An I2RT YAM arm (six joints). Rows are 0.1 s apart.
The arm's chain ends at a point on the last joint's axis. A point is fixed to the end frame.
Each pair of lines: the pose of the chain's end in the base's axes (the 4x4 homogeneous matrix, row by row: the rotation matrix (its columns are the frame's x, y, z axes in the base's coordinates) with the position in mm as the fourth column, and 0 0 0 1 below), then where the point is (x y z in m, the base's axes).
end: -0.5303, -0.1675, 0.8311, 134.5; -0.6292, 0.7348, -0.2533, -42.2; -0.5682, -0.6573, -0.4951, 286.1; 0, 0, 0, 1
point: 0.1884 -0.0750 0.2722
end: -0.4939, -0.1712, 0.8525, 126.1; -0.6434, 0.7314, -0.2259, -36.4; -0.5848, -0.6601, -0.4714, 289.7; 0, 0, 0, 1
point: 0.1814 -0.0675 0.2773
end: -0.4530, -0.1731, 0.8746, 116.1; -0.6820, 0.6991, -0.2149, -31.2; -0.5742, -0.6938, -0.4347, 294.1; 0, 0, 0, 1
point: 0.1727 -0.0609 0.2847
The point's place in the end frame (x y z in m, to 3 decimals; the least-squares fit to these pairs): 0.000 -0.024 0.060
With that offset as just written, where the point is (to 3 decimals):
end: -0.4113, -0.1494, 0.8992, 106.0; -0.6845, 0.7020, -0.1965, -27.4; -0.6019, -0.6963, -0.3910, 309.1; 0, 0, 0, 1
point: 0.164 -0.056 0.302
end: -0.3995, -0.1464, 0.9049, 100.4; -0.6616, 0.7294, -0.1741, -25.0; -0.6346, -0.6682, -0.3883, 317.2; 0, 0, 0, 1
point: 0.158 -0.053 0.310
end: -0.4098, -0.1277, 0.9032, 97.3; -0.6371, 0.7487, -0.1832, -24.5; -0.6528, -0.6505, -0.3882, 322.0; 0, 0, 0, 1
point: 0.155 -0.053 0.314
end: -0.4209, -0.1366, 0.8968, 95.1; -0.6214, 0.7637, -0.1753, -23.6; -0.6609, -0.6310, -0.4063, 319.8; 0, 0, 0, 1
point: 0.152 -0.052 0.311
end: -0.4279, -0.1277, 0.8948, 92.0; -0.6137, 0.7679, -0.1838, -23.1; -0.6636, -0.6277, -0.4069, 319.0; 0, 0, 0, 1
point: 0.149 -0.053 0.310
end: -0.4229, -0.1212, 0.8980, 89.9; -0.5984, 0.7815, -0.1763, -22.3; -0.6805, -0.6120, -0.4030, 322.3; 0, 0, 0, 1
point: 0.147 -0.052 0.313
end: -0.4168, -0.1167, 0.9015, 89.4; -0.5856, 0.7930, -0.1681, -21.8; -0.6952, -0.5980, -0.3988, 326.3; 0, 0, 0, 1
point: 0.146 -0.051 0.317
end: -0.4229, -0.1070, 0.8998, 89.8; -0.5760, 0.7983, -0.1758, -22.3; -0.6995, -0.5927, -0.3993, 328.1; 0, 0, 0, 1
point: 0.146 -0.052 0.318
